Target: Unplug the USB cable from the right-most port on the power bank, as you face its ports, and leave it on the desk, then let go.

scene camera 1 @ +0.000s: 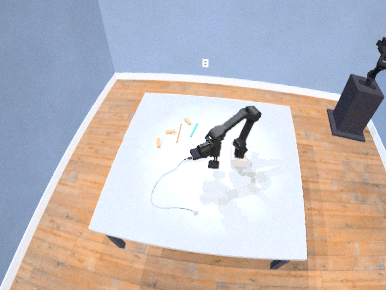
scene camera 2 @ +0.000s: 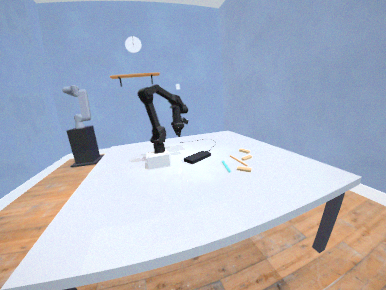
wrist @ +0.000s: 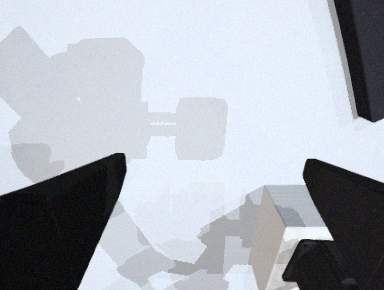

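Pixels of known places: gripper, fingertip midpoint: point(scene camera 2: 178, 136) point(wrist: 215, 164); arm's base, origin of the base link: point(scene camera 1: 239, 154) point(scene camera 2: 159, 151) point(wrist: 318, 261).
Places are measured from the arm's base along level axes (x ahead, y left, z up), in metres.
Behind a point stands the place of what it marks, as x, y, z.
Observation:
The black power bank point(scene camera 1: 195, 154) @[0.287, 0.031, -0.047] point(scene camera 2: 197, 157) @[0.231, -0.050, -0.053] point(wrist: 371, 50) @[0.209, -0.003, -0.050] lies flat on the desk point(scene camera 1: 125, 200) @[0.629, 0.467, -0.072] point(scene camera 2: 150, 215) @[-0.039, -0.488, -0.072]. In scene camera 1 the arm hides most of it. The thin USB cable point(scene camera 1: 152, 190) @[0.482, 0.360, -0.069] point(scene camera 2: 215, 145) @[0.432, 0.203, -0.069] curves over the desk; one end meets the bank's port end, and its far end lies loose. Which port it meets is too small to tell. The cable does not show in the wrist view. My gripper point(scene camera 2: 179, 134) @[0.139, 0.141, 0.056] point(wrist: 215, 164) @[0.139, 0.141, 0.056] is open and empty, pointing down above the desk, to one side of the bank. In scene camera 1 its fingertips are not clear.
A cyan stick point(scene camera 1: 194, 130) @[0.352, -0.200, -0.067] point(scene camera 2: 226, 166) @[0.354, -0.218, -0.064], an orange stick point(scene camera 1: 179, 133) @[0.452, -0.147, -0.067] point(scene camera 2: 238, 160) @[0.455, -0.165, -0.065] and several small wooden blocks lie beyond the bank from the arm. The arm's white base block point(scene camera 2: 158, 160) @[-0.009, -0.086, -0.025] point(wrist: 267, 225) @[0.011, 0.048, -0.039] stands near the bank. A second arm stands on a dark pedestal point(scene camera 1: 356, 106) point(scene camera 2: 84, 145) off the desk.

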